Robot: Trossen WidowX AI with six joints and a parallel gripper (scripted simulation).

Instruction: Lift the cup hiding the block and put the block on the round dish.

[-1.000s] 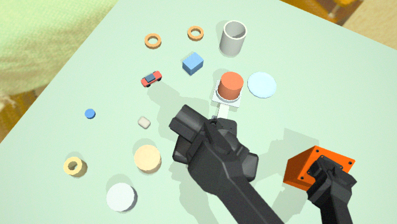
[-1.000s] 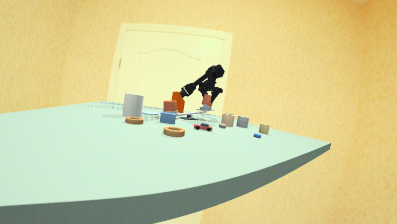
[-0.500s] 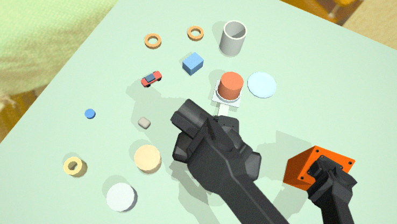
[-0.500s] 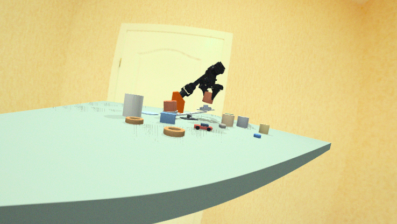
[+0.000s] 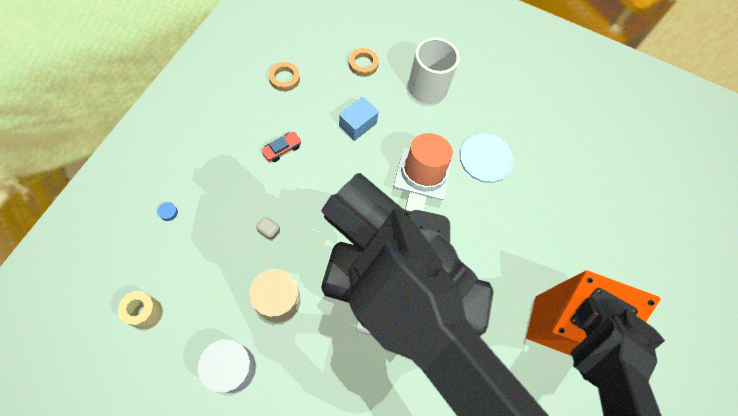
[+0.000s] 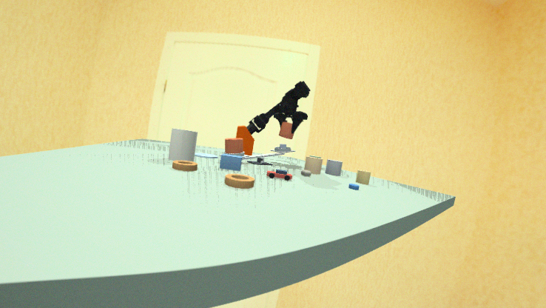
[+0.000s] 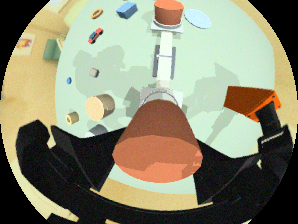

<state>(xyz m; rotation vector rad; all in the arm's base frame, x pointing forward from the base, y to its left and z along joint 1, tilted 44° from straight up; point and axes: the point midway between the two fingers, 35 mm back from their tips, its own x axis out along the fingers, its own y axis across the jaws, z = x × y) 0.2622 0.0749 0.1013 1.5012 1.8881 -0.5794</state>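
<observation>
Now: gripper tip 10 mm to the left of the grey block and 70 mm above it. Also, from my gripper tip: balance beam 30 mm ahead, 130 mm to the right, 120 mm below; then balance 30 mm ahead, 130 mm to the right, 130 mm below; then grey pebble 240 mm ahead, 40 mm to the right, 150 mm below.
</observation>
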